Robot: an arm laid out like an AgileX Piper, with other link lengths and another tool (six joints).
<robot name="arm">
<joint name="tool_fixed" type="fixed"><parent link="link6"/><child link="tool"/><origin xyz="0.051 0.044 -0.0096" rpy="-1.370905 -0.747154 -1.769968"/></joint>
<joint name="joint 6" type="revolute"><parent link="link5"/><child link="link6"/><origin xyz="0.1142 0 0.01" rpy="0 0 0"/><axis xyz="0.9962 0 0.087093"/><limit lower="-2.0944" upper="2.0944"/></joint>
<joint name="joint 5" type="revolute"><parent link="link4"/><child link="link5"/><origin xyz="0 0 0" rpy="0 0 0"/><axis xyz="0 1 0"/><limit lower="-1.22" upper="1.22"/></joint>
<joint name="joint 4" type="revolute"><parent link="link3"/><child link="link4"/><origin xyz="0.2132 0 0.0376" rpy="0 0 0"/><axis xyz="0.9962 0 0.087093"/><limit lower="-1.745" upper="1.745"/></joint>
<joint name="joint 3" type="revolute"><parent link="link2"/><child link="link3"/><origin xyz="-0.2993 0 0.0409" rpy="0 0 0"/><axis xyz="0 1 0"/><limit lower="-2.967" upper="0"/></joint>
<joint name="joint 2" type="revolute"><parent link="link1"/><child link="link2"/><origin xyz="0 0 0" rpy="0 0 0"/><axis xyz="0 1 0"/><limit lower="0" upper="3.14"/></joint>
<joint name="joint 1" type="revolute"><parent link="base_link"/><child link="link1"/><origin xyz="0 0 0.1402" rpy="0 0 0"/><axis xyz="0 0 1"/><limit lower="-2.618" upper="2.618"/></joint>
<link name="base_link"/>
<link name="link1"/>
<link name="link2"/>
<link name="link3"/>
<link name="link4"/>
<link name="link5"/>
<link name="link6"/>
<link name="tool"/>
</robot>
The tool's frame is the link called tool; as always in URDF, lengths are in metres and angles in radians.
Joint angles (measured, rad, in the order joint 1, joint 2, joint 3, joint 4, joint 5, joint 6), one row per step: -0.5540 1.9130 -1.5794 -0.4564 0.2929 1.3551; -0.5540 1.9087 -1.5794 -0.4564 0.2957 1.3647; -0.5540 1.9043 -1.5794 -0.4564 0.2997 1.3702; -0.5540 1.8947 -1.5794 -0.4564 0.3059 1.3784; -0.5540 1.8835 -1.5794 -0.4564 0.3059 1.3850; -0.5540 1.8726 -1.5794 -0.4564 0.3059 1.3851; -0.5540 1.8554 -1.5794 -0.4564 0.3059 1.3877; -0.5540 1.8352 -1.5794 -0.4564 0.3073 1.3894; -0.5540 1.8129 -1.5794 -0.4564 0.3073 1.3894; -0.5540 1.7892 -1.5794 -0.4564 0.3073 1.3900; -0.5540 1.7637 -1.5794 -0.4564 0.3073 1.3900; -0.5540 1.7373 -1.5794 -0.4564 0.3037 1.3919; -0.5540 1.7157 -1.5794 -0.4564 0.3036 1.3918; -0.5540 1.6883 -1.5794 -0.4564 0.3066 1.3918
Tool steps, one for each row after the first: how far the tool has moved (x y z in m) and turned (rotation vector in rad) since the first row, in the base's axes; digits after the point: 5 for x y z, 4 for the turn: -0.00087 -0.00001 0.00213 0.0052 -0.0068 -0.0058; -0.00185 0.00008 0.00399 0.0081 -0.0104 -0.0102; -0.00382 0.00050 0.00826 0.0109 -0.0181 -0.0168; -0.00561 0.00139 0.01417 0.0096 -0.0314 -0.0198; -0.00738 0.00248 0.01969 0.0040 -0.0408 -0.0198; -0.01030 0.00420 0.02843 -0.0032 -0.0570 -0.0207; -0.01398 0.00630 0.03837 -0.0119 -0.0742 -0.0219; -0.01813 0.00887 0.04940 -0.0234 -0.0933 -0.0216; -0.02277 0.01172 0.06102 -0.0353 -0.1139 -0.0215; -0.02801 0.01497 0.07335 -0.0484 -0.1357 -0.0211; -0.03353 0.01863 0.08656 -0.0622 -0.1623 -0.0199; -0.03842 0.02167 0.09675 -0.0735 -0.1808 -0.0194; -0.04505 0.02551 0.10902 -0.0864 -0.2019 -0.0203
